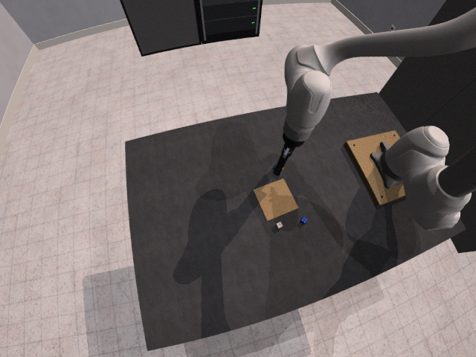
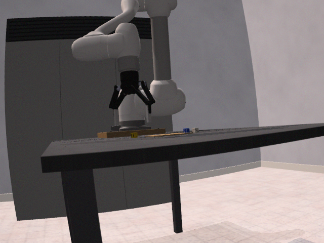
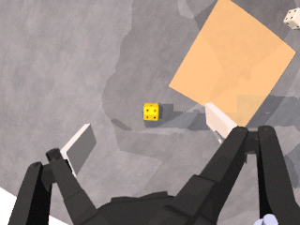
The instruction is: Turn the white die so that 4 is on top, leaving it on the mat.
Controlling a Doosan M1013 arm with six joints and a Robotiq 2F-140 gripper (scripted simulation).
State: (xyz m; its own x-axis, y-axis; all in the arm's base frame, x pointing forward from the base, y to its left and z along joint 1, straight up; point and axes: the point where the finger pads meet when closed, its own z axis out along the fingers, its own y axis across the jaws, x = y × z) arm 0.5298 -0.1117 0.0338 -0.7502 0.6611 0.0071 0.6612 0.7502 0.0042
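Right now the yellow die is 50 mm below my hand. Round my hand: white die (240 mm to the left, 80 mm ahead, 50 mm below); then blue die (240 mm to the left, 50 mm below, 20 mm behind); then tan mat (130 mm to the left, 60 mm below, 60 mm ahead).
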